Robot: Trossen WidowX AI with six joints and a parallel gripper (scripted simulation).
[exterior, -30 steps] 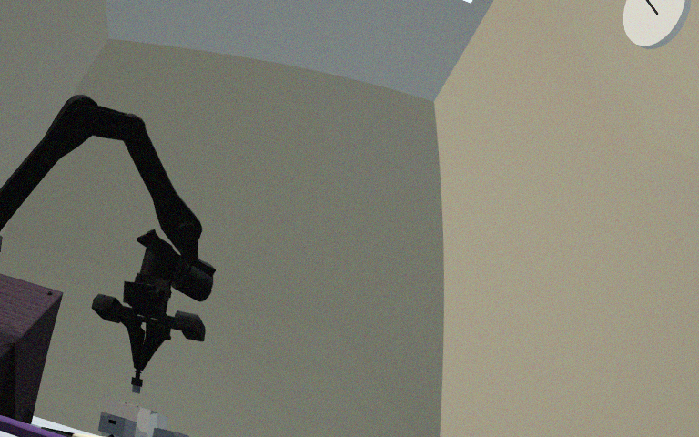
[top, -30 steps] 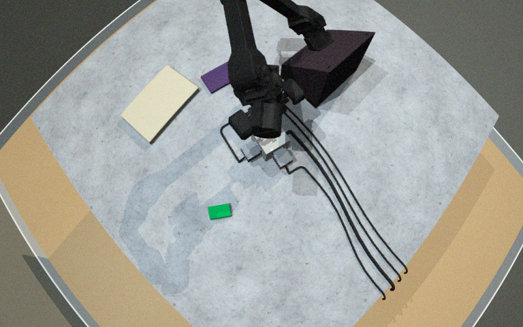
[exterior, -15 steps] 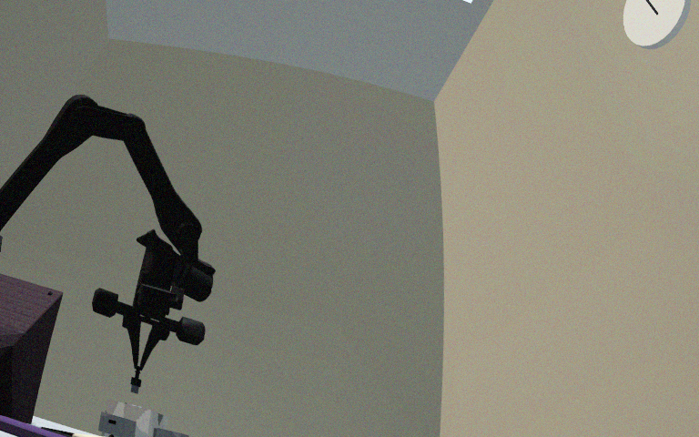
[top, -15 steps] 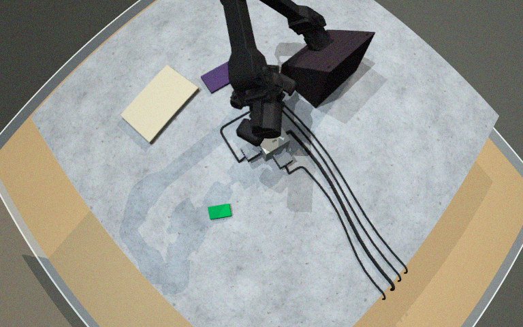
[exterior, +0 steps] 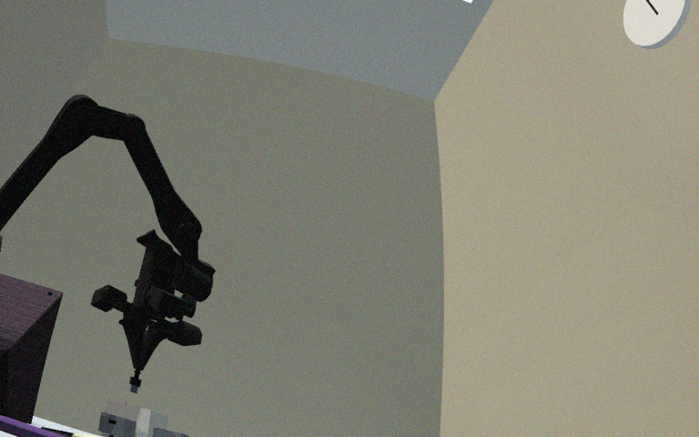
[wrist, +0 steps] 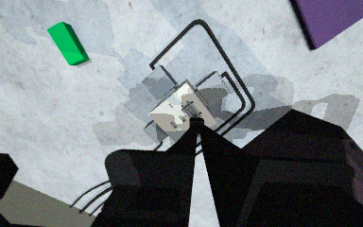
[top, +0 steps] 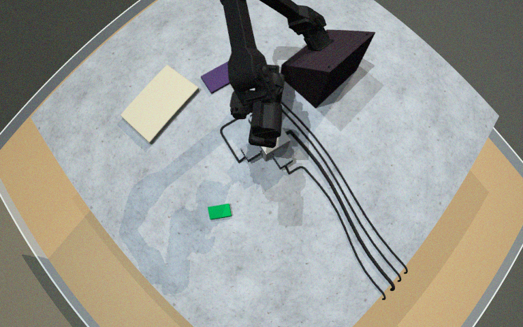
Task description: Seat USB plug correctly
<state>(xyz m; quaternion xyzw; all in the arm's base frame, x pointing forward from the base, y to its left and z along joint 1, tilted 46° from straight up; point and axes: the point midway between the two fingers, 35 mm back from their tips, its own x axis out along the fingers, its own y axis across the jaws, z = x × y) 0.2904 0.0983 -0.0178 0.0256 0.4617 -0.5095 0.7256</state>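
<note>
My gripper tip is now 2 cm above the USB plug. From my gripper tip the other things lie so: cream slab 31 cm to the right, 17 cm ahead, 12 cm below; small green block 24 cm ahead, 13 cm below, 8 cm to the left; purple flat piece 24 cm to the right, 13 cm below, 4 cm behind.
</note>
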